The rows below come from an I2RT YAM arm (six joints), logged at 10 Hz.
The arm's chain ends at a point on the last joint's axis. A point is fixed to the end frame.
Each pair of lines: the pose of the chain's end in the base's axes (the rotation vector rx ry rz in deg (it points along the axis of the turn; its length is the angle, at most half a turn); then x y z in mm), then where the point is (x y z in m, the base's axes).
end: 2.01, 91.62, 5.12, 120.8, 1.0, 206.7
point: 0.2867 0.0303 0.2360
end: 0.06, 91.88, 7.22, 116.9, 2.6, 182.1
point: 0.2815 0.0393 0.2109
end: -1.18, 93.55, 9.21, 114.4, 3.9, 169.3
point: 0.2783 0.0463 0.1936
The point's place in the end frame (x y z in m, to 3 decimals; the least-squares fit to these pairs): -0.032 0.026 0.166
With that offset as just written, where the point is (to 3 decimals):
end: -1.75, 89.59, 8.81, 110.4, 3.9, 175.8
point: 0.272 0.047 0.211
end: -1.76, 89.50, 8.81, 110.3, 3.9, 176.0
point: 0.272 0.047 0.212
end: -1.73, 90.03, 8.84, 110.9, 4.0, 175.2
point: 0.273 0.047 0.209
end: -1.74, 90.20, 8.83, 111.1, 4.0, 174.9
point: 0.273 0.047 0.209
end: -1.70, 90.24, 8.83, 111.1, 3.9, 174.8
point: 0.273 0.047 0.208
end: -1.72, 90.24, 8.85, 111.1, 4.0, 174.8
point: 0.273 0.047 0.208
